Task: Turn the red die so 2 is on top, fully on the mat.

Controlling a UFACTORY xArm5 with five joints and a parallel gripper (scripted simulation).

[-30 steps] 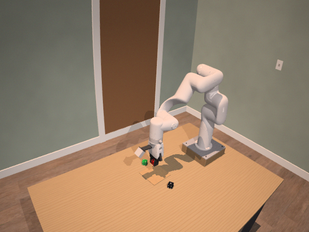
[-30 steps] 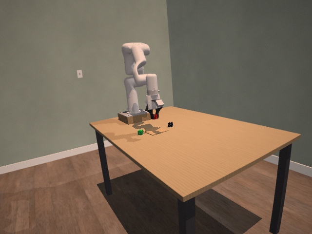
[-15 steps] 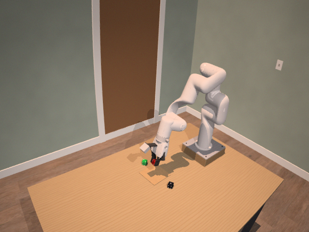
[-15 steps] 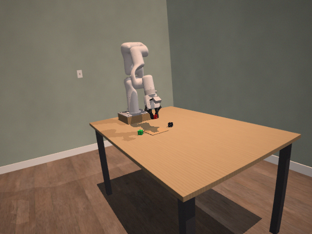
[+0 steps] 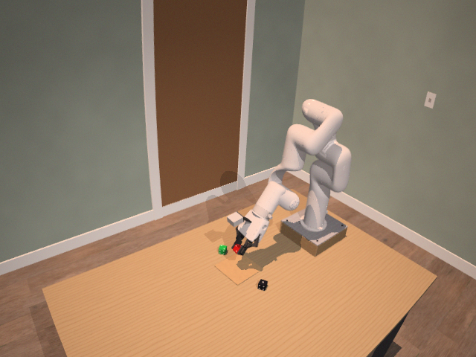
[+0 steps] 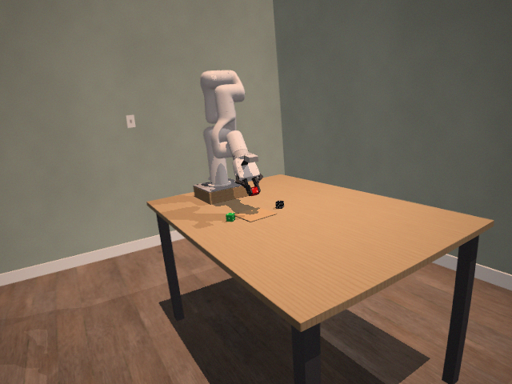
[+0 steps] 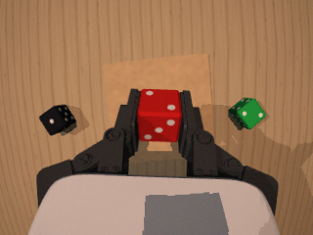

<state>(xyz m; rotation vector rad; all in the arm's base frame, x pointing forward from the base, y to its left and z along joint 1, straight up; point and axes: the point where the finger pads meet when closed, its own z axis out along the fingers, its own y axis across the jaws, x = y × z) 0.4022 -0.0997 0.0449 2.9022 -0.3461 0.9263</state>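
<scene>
My gripper is now 110 mm above the tan mat. Round my hand: red die (10 mm below); then black die (10 mm ahead, 140 mm to the left, 100 mm below); then green die (30 mm behind, 110 mm to the right, 100 mm below).
</scene>
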